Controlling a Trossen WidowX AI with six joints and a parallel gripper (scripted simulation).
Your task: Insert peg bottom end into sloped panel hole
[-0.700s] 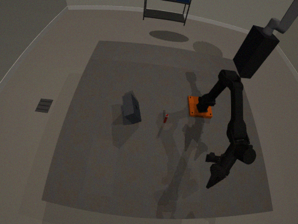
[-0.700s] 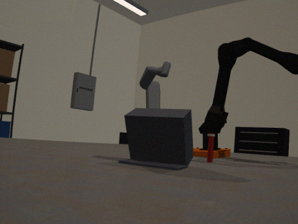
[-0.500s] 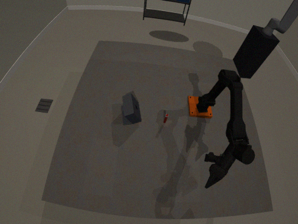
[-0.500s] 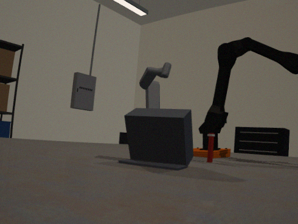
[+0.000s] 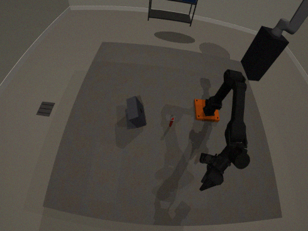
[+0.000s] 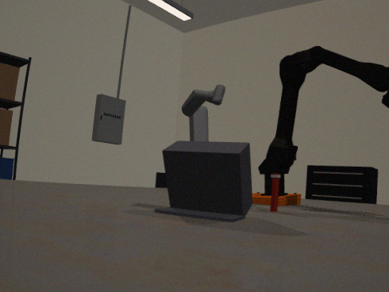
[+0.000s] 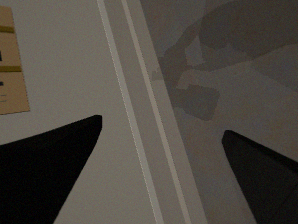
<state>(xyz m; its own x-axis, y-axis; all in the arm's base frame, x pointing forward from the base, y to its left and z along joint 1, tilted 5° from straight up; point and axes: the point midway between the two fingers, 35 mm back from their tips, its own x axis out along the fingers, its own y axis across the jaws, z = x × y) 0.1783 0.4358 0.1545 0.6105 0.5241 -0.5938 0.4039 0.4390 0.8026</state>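
Now: the red peg 50 mm ahead of my gripper tip, 370 mm to the right of it and 120 mm below it. The rest, counted from my gripper tip: sloped panel (240 mm ahead, 430 mm to the right, 120 mm below).
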